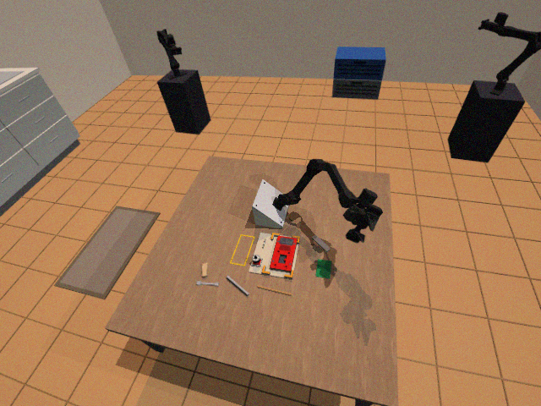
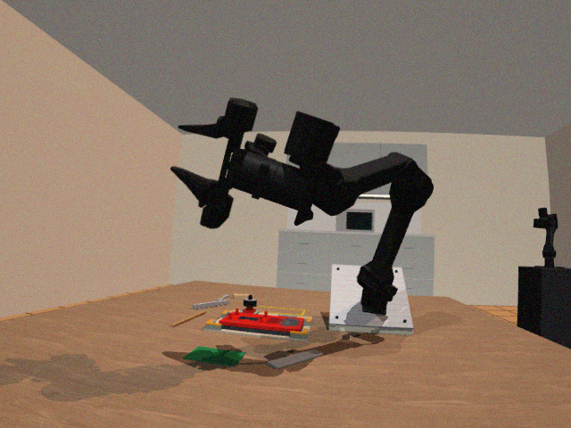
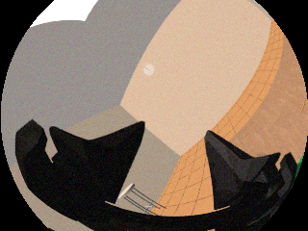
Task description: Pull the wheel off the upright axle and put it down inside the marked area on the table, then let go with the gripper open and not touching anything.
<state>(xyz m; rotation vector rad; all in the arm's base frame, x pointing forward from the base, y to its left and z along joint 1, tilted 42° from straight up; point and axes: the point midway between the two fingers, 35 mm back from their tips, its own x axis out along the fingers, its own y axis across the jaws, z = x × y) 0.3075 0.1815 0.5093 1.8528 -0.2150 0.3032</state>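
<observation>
Right now my gripper tip is 40 mm short of the black wheel, 490 mm to the left of it and 310 mm above it. From my gripper tip the other things lie so: wooden block (160 mm ahead, 740 mm to the right, 350 mm below); green pad (10 mm behind, 150 mm to the right, 350 mm below); thin wooden stick (160 mm ahead, 360 mm to the right, 350 mm below).
</observation>
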